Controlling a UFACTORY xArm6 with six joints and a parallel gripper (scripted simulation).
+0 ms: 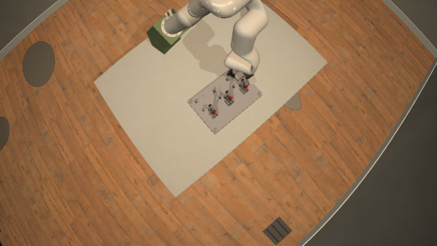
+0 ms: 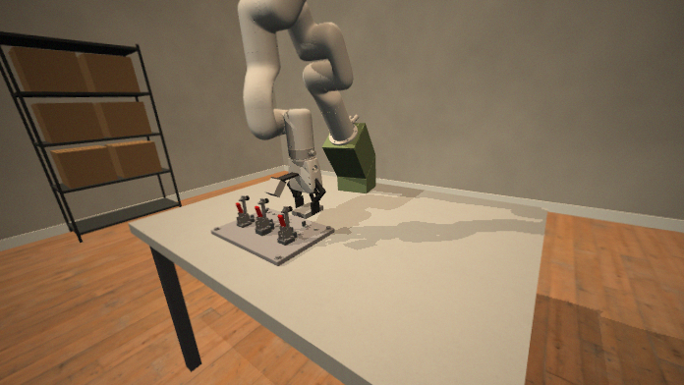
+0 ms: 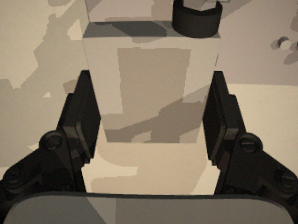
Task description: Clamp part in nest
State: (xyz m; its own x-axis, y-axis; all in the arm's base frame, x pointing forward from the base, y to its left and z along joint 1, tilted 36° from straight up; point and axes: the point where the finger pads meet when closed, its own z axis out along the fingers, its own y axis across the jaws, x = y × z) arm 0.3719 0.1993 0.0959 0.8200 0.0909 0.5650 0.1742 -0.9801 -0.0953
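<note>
My hand is 8 cm short of the grey fixture plate, 11 cm to the left of it and 10 cm above it. From my hand the other things lie so: grey part (1 cm below).
</note>
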